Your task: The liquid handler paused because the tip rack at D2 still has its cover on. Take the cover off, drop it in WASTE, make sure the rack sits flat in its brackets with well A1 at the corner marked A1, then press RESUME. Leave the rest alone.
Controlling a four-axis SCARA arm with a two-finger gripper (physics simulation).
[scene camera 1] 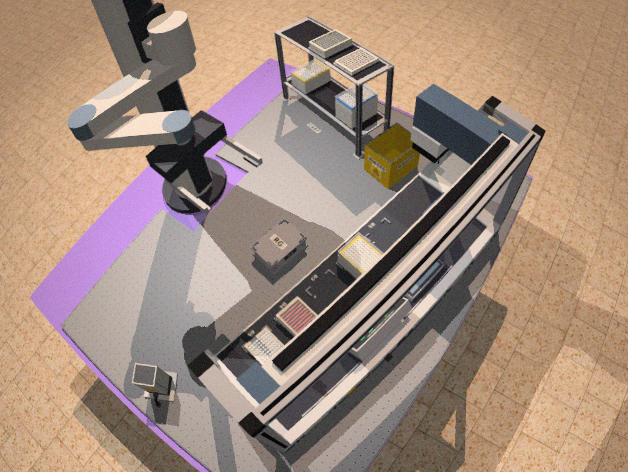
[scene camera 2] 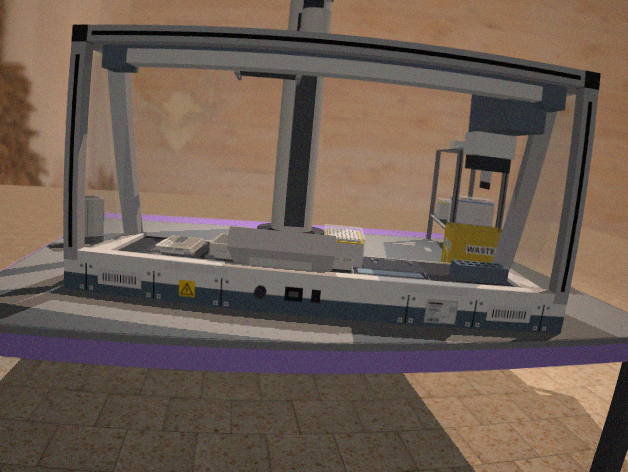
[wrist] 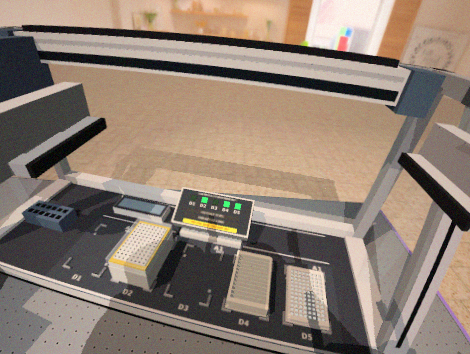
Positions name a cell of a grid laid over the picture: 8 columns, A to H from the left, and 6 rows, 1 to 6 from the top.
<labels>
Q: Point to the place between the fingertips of my gripper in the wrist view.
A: At E3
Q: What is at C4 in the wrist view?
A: A flat trough.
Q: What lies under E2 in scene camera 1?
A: A yellow WASTE bin.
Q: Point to a gantry beam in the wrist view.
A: F2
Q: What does my gripper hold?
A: Nothing.
</labels>
